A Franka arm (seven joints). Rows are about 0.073 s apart.
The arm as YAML. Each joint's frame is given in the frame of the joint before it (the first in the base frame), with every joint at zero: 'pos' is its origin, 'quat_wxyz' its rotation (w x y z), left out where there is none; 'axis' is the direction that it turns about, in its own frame. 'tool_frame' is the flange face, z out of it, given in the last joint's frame.
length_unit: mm
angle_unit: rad
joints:
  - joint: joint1
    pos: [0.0, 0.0, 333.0]
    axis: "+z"
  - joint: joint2
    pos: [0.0, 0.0, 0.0]
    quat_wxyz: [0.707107, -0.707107, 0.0, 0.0]
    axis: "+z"
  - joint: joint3
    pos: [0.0, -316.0, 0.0]
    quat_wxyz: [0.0, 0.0, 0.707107, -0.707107]
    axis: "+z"
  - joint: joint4
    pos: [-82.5, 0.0, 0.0]
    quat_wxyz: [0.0, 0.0, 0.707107, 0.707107]
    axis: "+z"
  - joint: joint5
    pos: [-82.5, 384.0, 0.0]
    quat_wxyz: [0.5, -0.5, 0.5, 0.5]
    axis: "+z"
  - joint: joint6
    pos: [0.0, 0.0, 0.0]
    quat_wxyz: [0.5, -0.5, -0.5, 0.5]
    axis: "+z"
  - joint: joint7
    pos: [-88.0, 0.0, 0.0]
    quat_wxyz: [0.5, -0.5, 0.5, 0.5]
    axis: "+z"
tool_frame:
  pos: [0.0, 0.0, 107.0]
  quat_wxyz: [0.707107, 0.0, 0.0, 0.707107]
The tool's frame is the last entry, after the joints.
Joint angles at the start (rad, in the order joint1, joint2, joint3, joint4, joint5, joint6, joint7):
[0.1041, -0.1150, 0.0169, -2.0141, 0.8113, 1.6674, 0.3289]
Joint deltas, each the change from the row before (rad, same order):
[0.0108, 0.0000, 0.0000, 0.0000, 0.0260, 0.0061, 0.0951]
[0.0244, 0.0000, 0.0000, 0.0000, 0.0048, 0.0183, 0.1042]
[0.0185, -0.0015, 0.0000, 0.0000, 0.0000, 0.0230, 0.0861]
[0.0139, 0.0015, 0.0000, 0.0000, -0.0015, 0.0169, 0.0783]
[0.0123, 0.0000, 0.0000, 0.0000, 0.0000, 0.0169, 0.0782]
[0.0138, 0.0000, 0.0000, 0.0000, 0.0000, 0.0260, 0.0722]
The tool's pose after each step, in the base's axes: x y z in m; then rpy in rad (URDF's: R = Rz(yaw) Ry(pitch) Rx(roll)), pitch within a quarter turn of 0, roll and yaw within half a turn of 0. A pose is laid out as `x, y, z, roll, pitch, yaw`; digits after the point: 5 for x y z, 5 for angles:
0.49406, 0.13880, 0.51701, -2.46443, 0.54890, -0.28574
0.49284, 0.15012, 0.51792, -2.51130, 0.60147, -0.37063
0.49252, 0.15790, 0.51946, -2.55595, 0.63353, -0.45181
0.49260, 0.16375, 0.51920, -2.60394, 0.66420, -0.53112
0.49261, 0.16887, 0.51982, -2.65250, 0.69167, -0.61422
0.49338, 0.17422, 0.52084, -2.69485, 0.70819, -0.69528

